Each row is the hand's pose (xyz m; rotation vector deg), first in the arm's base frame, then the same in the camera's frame.
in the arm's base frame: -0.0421 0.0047 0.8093 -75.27 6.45 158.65
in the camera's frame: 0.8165 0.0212 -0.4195 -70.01 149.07 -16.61
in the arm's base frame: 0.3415 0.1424 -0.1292 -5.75 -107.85 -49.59
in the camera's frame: 0.3945 -0.4257 0.3985 90.07 78.84 -41.72
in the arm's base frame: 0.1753 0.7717 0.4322 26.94 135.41 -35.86
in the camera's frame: 1.1797 -0.5973 0.0936 43.85 -40.52 -116.38
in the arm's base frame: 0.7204 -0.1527 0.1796 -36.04 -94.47 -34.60
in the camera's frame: 0.4638 0.1297 0.5114 100.33 53.65 -16.33
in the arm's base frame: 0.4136 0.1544 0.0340 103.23 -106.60 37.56
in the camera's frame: 0.5250 -0.3048 0.3804 -75.58 -45.41 101.78
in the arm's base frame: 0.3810 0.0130 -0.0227 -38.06 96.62 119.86
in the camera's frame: 0.3780 -0.2599 0.3551 -24.91 98.41 -78.38
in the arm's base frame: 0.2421 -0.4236 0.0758 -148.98 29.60 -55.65
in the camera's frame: 0.0927 0.0179 0.1080 2.12 -17.27 76.43
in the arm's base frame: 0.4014 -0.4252 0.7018 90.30 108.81 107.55
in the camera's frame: 0.5324 0.4567 -0.0692 12.68 34.13 -24.18
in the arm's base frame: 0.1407 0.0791 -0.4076 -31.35 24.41 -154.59
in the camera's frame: 0.1234 -0.6413 0.3554 -39.11 94.68 54.59
